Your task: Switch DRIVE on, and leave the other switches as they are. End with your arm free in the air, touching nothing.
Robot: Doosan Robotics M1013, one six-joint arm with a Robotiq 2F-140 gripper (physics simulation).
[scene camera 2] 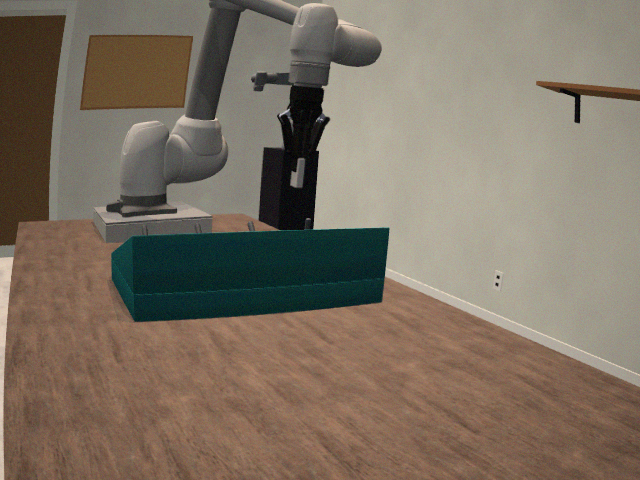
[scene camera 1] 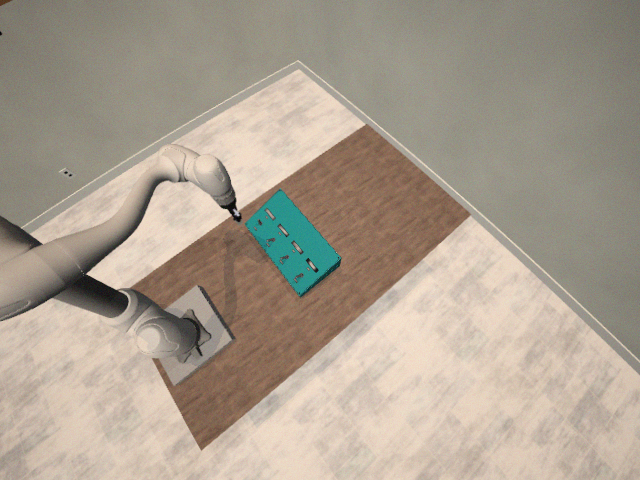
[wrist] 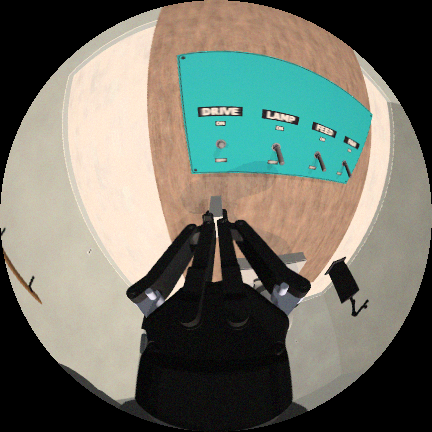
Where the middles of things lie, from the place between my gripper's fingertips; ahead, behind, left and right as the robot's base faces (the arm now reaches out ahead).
I see the teal switch panel point(scene camera 1: 308, 253) 200 mm to the right of my hand, 130 mm ahead of it and 120 mm below it.
